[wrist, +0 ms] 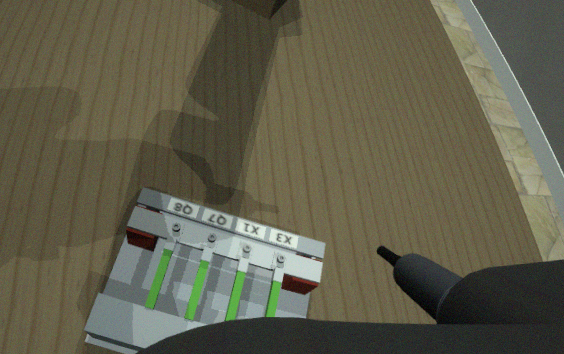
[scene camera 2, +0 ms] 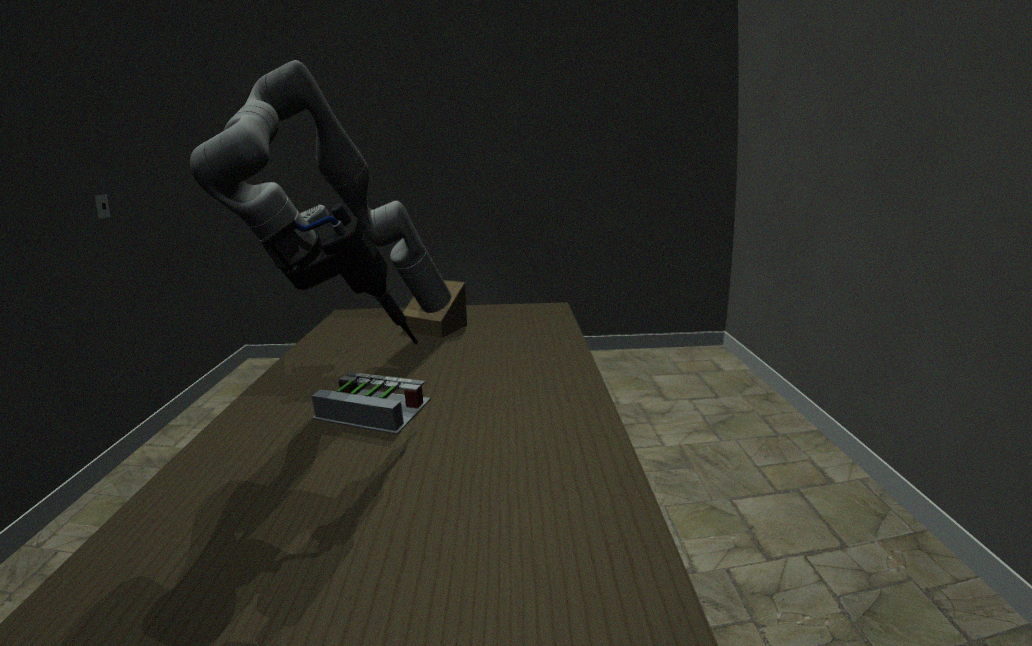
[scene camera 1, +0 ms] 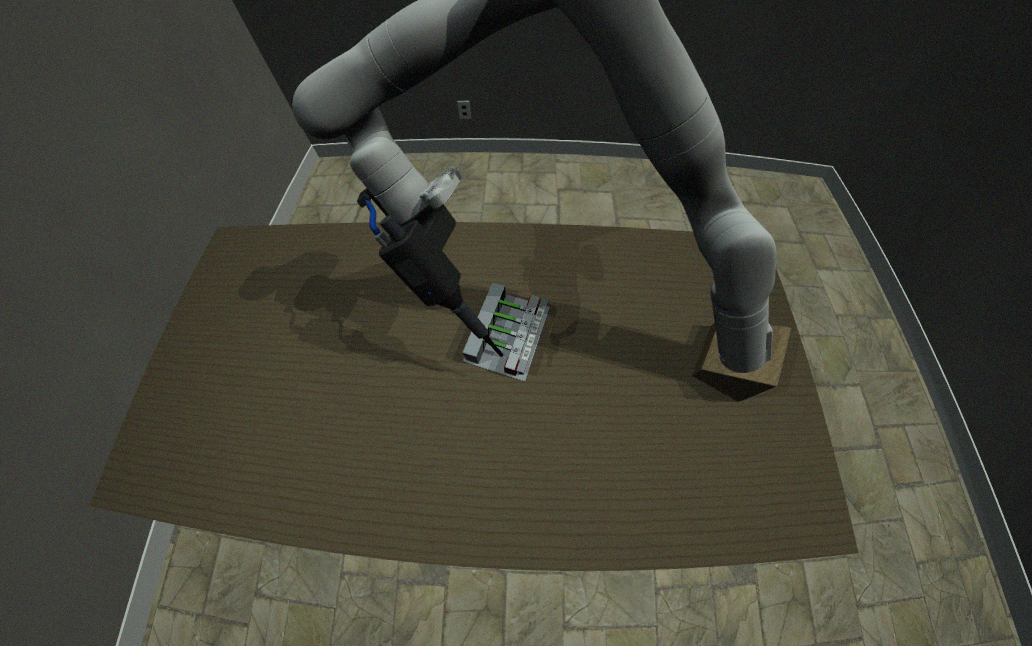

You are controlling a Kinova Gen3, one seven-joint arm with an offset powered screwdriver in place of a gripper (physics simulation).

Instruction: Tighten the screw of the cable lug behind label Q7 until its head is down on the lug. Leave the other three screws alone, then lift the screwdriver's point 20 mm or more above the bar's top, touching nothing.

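Places are measured from the arm's base along level axes (x ahead, y left, z up), in millimetres.
Where they show: end effector, tool point: (wrist: 380, 250) (scene camera 2: 416, 343) (scene camera 1: 502, 355); arm's base, origin of the base link: (scene camera 2: 436, 300) (scene camera 1: 742, 353).
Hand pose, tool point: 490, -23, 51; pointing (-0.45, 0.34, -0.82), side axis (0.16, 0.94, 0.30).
Note:
Things, the pixels of their top centre, and the offset from my tool point, as dx, dy, dz. "spot": a spot on its surface instead. Level surfaces: height alone.
- label Q7, middle of its top: (wrist: 217, 218) -73, -94, -92
- Q8, middle of its top: (wrist: 176, 226) -66, -132, -85
- X1, middle of its top: (wrist: 247, 247) -40, -73, -84
- X3, middle of its top: (wrist: 281, 258) -28, -44, -85
- raised grey block, surface spot: (wrist: 117, 317) spot: +5, -185, -86
- table, its level: dz -134
The screwdriver (scene camera 1: 498, 351) (scene camera 2: 413, 338) (wrist: 384, 252), mounted in place of a gripper, has a thin black bit. Its point is in the air, apart from the fixture; in the wrist view it is right of the X3 end. The bar (scene camera 2: 411, 383) (wrist: 145, 221) carries four cable lugs with screws. In the wrist view the label Q7 (wrist: 216, 218) is second from the left, upside down, and its screw (wrist: 212, 238) stands by it. The other screws, by Q8 (wrist: 176, 227), X1 (wrist: 246, 248) and X3 (wrist: 281, 259), look similar. Head gaps are too small to judge.
Green cables (wrist: 198, 290) (scene camera 1: 509, 303) run from the lugs toward a raised grey block (scene camera 2: 356, 409) (wrist: 117, 317). Dark red supports (wrist: 300, 283) (scene camera 2: 413, 395) hold the bar's ends. The arm's wooden base block (scene camera 1: 775, 365) (scene camera 2: 455, 308) stands on the table (scene camera 1: 487, 472) (scene camera 2: 517, 495).

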